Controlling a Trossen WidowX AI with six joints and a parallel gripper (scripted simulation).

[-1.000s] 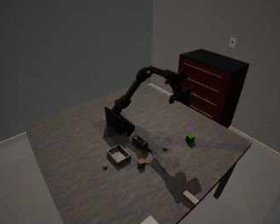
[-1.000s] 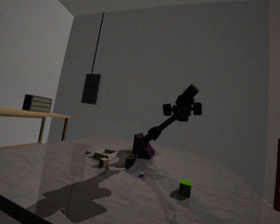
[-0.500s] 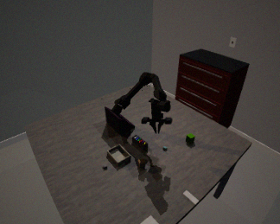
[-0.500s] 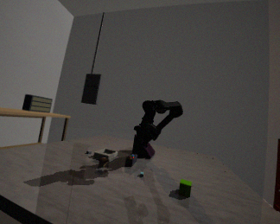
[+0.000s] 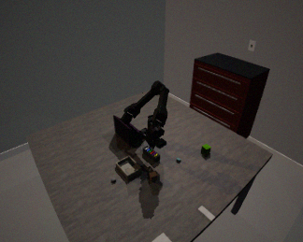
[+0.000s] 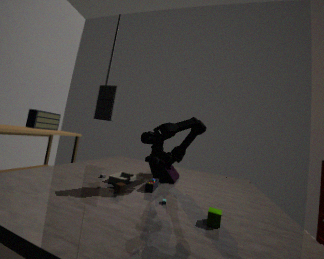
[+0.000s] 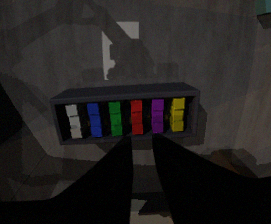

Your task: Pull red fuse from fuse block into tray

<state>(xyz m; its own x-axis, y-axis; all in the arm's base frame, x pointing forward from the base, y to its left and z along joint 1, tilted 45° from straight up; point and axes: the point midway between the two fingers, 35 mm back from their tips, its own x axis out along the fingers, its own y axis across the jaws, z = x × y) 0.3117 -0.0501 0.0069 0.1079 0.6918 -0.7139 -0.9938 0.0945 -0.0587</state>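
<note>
My gripper tip is now 5 cm above the red fuse. Round my gripper tip: green fuse 5 cm below, 2 cm behind; purple fuse 5 cm below, 2 cm ahead; small cyan piece 14 cm ahead, 9 cm to the left, 7 cm below.
</note>
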